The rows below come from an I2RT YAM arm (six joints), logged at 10 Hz.
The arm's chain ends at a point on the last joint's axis. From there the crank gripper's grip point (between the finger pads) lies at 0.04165 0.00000 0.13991 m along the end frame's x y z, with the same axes.
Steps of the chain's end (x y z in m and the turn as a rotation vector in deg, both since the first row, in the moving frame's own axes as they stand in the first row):
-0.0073 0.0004 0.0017 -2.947 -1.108 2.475
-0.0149 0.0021 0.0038 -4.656 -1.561 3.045
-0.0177 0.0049 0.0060 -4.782 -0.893 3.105
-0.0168 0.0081 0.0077 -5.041 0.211 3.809
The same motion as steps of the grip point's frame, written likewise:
-0.0102 0.0094 0.0022 -2.947 -1.108 2.475
-0.0191 0.0156 0.0043 -4.656 -1.561 3.045
-0.0203 0.0188 0.0061 -4.782 -0.893 3.105
-0.0168 0.0232 0.0069 -5.041 0.211 3.809

